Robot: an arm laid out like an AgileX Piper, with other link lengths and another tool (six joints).
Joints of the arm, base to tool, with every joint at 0 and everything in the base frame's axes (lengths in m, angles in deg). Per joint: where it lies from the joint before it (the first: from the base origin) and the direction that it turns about. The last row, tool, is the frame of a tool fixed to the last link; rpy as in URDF.
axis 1: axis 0 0 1 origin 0.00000 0.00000 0.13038
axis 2: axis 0 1 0 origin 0.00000 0.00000 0.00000
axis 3: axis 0 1 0 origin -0.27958 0.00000 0.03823
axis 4: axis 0.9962 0 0.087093 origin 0.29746 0.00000 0.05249
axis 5: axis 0 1 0 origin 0.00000 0.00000 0.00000
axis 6: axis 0.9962 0 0.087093 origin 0.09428 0.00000 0.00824
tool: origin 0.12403 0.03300 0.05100 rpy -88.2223 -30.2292 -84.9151
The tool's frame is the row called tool.
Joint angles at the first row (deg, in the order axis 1, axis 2, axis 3, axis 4, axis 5, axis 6):
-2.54 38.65 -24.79 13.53 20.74 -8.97
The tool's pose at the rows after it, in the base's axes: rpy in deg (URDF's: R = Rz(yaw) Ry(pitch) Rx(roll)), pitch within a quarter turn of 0, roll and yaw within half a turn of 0; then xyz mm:
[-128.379, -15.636, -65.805, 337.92, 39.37, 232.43]
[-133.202, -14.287, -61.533, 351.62, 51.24, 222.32]
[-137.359, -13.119, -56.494, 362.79, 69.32, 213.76]
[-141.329, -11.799, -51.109, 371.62, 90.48, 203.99]
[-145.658, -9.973, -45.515, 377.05, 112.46, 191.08]
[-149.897, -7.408, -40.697, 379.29, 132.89, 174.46]
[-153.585, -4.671, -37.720, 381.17, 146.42, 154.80]
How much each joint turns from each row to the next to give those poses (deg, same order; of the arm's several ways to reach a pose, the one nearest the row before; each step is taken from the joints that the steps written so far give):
0.37 7.12 -4.19 0.19 2.37 -1.63
1.35 6.24 -4.41 0.16 3.18 -1.63
2.29 5.62 -4.33 -0.05 3.03 -1.60
2.65 5.42 -4.21 -0.11 3.05 -1.62
2.67 5.38 -4.20 -0.29 3.63 -1.58
2.52 5.21 -3.67 -0.37 3.57 -0.94
1.69 4.85 -2.71 -0.39 2.53 -0.27

